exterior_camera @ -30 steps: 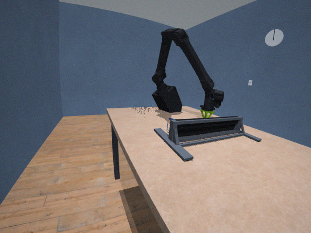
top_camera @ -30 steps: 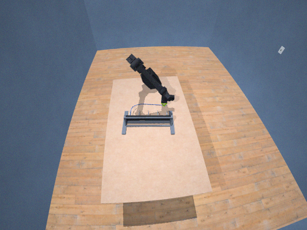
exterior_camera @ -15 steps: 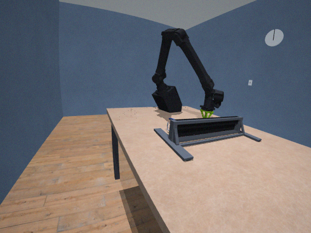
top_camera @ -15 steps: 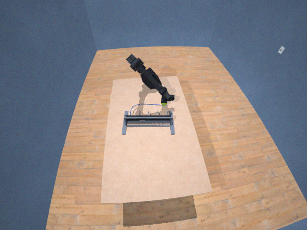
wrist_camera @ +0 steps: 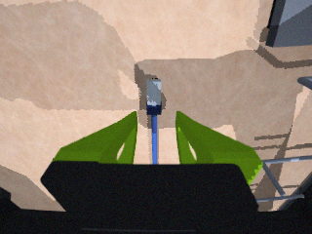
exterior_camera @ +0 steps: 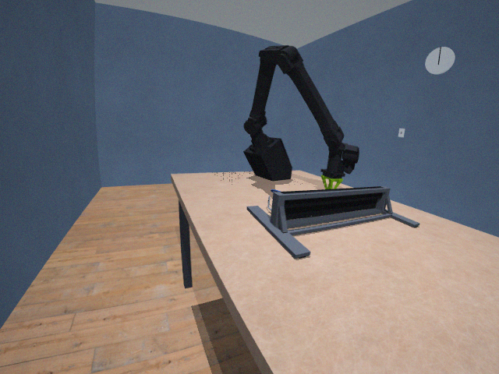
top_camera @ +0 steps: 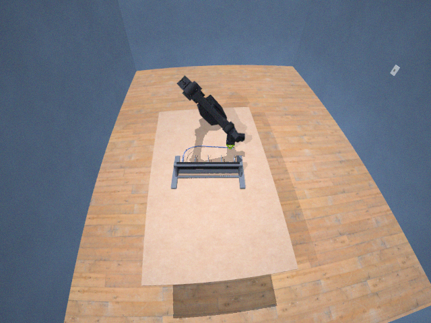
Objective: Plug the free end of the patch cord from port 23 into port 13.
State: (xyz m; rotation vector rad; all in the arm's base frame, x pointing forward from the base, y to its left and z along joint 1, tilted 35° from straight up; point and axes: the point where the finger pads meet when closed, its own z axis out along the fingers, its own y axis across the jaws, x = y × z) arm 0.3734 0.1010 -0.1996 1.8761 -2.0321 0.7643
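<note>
The plug lies 20 mm to the left of my hand and 20 mm below it.
</note>
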